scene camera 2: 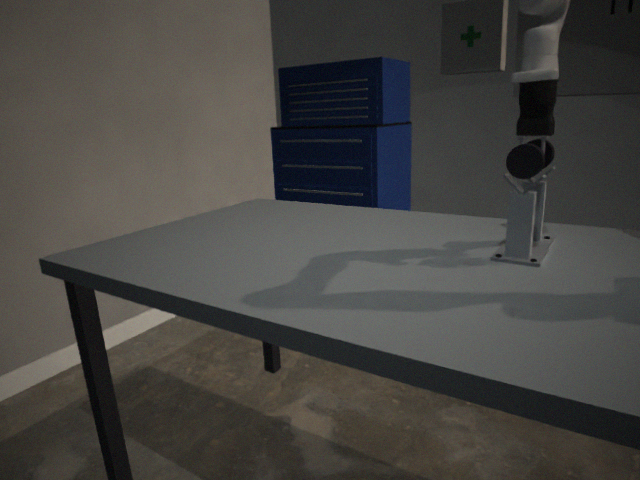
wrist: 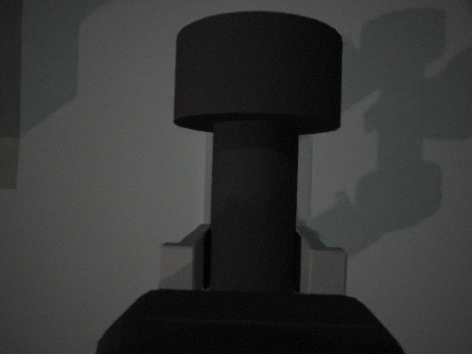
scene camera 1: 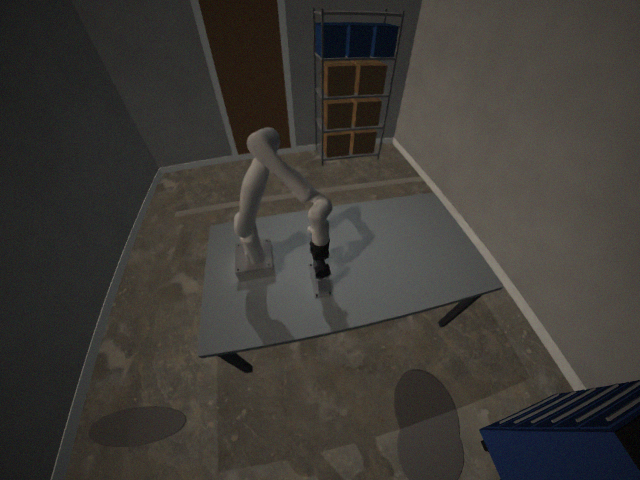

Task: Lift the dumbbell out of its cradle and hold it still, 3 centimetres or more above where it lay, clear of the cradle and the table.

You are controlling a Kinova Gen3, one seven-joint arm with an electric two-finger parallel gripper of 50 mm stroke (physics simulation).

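Where they show: gripper, fingertip midpoint: [wrist: 252,247] [scene camera 1: 319,259]; arm's base, origin of the base link: [scene camera 1: 256,258].
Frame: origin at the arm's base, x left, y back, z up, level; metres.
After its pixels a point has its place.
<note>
The dark dumbbell [scene camera 1: 322,270] {x -0.301, y -0.274, z 0.150 m} [scene camera 2: 524,161] {x -0.117, y -0.315, z 0.121 m} [wrist: 258,70] {x -0.138, y -0.312, z 0.155 m} is level, one round head facing scene camera 2. The pale cradle [scene camera 1: 323,290] {x -0.299, y -0.281, z -0.056 m} [scene camera 2: 520,224] {x -0.119, y -0.313, z -0.012 m} stands on the table [scene camera 1: 413,248] {x -0.236, y -0.930, z -0.095 m} [scene camera 2: 206,248] {x -0.027, y -1.059, z -0.095 m}, with two posts and V-shaped arms on top. In the scene camera 2 view the near head is a little above the near post, and the V arms show just below it. Whether the handle touches the V arms is hidden. My gripper [scene camera 1: 320,262] {x -0.207, y -0.297, z 0.102 m} [scene camera 2: 532,142] [wrist: 252,247] {x -0.207, y -0.297, z 0.102 m} points down and is shut on the dumbbell's handle, one finger on each side.
The arm's base plate [scene camera 1: 254,272] {x -0.073, y 0.035, z -0.023 m} stands on the table left of the cradle in the scene camera 1 view. A blue drawer cabinet [scene camera 2: 392,165] stands beyond the table. A shelf rack [scene camera 1: 322,111] stands at the back wall. Arm shadows lie across the table.
</note>
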